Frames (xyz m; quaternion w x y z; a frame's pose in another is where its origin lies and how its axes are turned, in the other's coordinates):
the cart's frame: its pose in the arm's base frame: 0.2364 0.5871 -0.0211 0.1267 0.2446 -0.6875 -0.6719
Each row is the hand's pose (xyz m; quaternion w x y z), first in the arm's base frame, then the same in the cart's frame.
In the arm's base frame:
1: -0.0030 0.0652 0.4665 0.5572 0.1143 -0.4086 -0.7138
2: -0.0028 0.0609 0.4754 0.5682 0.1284 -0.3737 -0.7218
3: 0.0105 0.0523 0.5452 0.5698 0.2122 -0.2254 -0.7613
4: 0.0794 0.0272 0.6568 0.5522 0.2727 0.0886 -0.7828
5: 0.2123 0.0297 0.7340 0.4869 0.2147 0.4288 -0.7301
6: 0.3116 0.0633 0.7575 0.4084 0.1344 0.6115 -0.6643
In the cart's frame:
1: 0.3921 0.5322 -0.3611 0.8591 -0.3380 0.2335 0.3053
2: 0.3928 0.5411 -0.3655 0.8453 -0.3679 0.2530 0.2935
3: 0.3751 0.6079 -0.3841 0.7905 -0.4844 0.3195 0.1956
4: 0.3121 0.7070 -0.4477 0.6017 -0.6983 0.3826 0.0627
5: 0.1862 0.7610 -0.5174 0.3099 -0.8819 0.3547 -0.0178
6: 0.0813 0.7669 -0.5399 0.1106 -0.9504 0.2861 -0.0517

